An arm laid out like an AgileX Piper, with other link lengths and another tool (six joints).
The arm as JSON. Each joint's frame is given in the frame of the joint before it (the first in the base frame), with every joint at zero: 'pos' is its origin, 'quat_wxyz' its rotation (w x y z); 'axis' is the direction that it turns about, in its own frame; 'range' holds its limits. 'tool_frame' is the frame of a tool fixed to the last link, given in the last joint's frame.
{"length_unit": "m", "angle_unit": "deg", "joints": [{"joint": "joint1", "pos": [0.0, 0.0, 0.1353], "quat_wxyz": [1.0, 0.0, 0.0, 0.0], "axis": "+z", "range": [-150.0, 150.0]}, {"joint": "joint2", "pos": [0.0, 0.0, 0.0], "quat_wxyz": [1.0, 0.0, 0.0, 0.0], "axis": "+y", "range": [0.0, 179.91]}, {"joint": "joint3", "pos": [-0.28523, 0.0, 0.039], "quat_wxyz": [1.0, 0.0, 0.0, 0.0], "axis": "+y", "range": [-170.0, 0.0]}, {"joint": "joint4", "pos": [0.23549, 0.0, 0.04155], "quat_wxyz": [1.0, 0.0, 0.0, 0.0], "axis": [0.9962, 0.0, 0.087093], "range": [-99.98, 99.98]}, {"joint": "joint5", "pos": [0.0, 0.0, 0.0], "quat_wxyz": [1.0, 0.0, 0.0, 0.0], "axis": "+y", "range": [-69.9, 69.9]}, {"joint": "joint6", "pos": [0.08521, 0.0, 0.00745], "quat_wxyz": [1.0, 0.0, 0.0, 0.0], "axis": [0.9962, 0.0, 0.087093], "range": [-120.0, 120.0]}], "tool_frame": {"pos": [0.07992, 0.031, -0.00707], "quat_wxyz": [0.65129, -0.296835, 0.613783, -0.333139]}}
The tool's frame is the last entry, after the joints.
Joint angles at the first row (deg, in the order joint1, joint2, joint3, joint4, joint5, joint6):
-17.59, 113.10, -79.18, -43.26, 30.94, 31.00
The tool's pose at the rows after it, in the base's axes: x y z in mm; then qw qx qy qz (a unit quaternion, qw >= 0):
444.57 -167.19 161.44 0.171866 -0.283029 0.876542 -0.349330
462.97 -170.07 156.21 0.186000 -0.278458 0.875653 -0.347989
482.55 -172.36 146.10 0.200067 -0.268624 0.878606 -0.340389
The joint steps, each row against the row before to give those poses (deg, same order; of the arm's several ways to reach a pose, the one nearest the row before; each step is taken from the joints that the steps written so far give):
0.00, 0.92, -3.96, 0.40, -3.15, 0.00
0.00, 3.44, -4.06, 0.92, -0.92, 0.00
0.00, 4.18, -4.59, 1.89, -0.74, -0.01

